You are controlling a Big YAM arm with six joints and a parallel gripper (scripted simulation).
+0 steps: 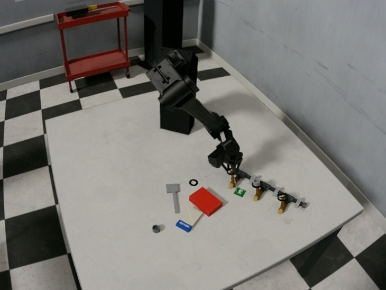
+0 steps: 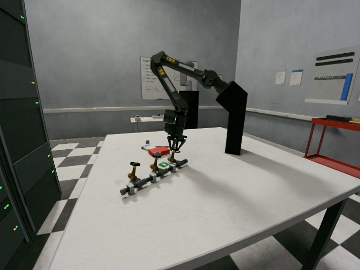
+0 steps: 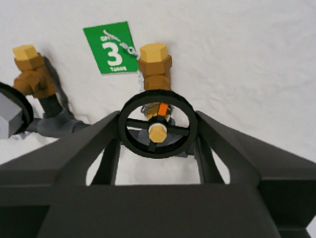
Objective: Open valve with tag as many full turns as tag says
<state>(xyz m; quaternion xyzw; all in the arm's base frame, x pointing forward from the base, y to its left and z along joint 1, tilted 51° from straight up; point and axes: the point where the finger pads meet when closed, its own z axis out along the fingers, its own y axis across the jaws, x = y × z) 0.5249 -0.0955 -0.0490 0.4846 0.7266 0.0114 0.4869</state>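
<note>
Now: hand 80 mm above the green tag, 70 mm short of it and 20 mm to the left of it. Also, from my hand: grey t-shaped tool: 230 mm to the right, 130 mm behind, 80 mm below; then card: 280 mm to the right, 70 mm below, 10 mm ahead; then red box: 160 mm to the right, 70 mm below.
</note>
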